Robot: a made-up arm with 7 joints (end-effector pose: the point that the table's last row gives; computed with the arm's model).
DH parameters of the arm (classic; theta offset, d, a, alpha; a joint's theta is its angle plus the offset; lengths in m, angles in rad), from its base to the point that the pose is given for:
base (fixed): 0 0.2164 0.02 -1.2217
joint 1: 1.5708 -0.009 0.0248 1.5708
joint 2: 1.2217 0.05 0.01 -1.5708
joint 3: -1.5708 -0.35 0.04 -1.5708
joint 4: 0 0.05 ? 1.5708
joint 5: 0 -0.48 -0.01 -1.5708
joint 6: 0 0 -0.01 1.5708
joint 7: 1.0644 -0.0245 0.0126 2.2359
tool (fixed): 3.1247 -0.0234 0 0
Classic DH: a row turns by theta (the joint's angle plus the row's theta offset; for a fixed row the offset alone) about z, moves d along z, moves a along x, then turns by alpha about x.
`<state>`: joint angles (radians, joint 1 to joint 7).
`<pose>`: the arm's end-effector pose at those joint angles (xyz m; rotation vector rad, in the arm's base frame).
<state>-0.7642 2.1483 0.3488 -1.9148 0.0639 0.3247 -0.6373</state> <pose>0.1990 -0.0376 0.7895 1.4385 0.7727 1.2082</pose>
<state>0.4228 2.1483 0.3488 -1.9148 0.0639 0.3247 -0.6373</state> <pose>0.5983 0.1372 0.3094 1.9962 1.8752 0.5783</pose>
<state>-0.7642 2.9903 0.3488 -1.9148 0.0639 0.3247 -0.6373</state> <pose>0.1805 -0.3070 0.7120 1.5930 0.7122 2.1100</pose>
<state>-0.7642 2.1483 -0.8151 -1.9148 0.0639 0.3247 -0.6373</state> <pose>0.5431 0.2339 0.4211 1.7004 2.0181 0.7005</pose>
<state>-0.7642 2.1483 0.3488 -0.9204 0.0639 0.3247 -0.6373</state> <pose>0.0750 0.3959 0.9136 0.3896 1.1249 1.0946</pose>
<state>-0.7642 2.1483 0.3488 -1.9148 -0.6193 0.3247 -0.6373</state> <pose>0.1917 -0.0525 0.7793 1.2237 0.5929 1.9593</pose>
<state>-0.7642 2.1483 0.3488 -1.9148 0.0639 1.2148 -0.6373</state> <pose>0.1945 -0.0295 0.7854 0.5122 1.1544 1.1214</pose>
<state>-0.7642 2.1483 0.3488 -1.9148 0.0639 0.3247 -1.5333</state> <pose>0.2104 -0.0479 0.7778 1.2457 0.8437 2.2067</pose>
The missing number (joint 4, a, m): -0.03
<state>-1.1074 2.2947 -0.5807 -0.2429 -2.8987 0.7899 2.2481</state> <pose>-0.1203 0.5961 0.7659 0.7862 1.5326 1.5592</pose>
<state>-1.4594 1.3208 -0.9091 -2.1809 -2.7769 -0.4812 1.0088</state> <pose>0.3734 -0.2418 0.4877 2.2511 0.5424 1.6333</pose>
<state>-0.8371 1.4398 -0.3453 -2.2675 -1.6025 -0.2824 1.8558</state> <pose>0.4384 -0.0839 0.5023 1.8464 0.9474 -0.9381</pose>
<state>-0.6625 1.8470 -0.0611 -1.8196 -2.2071 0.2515 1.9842</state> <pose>0.4536 0.1067 0.6479 1.7419 0.7789 0.2586</pose>
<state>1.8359 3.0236 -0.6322 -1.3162 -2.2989 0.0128 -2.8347</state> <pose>0.2040 0.5987 -0.1646 -0.2483 -2.4054 -0.0516</pose>
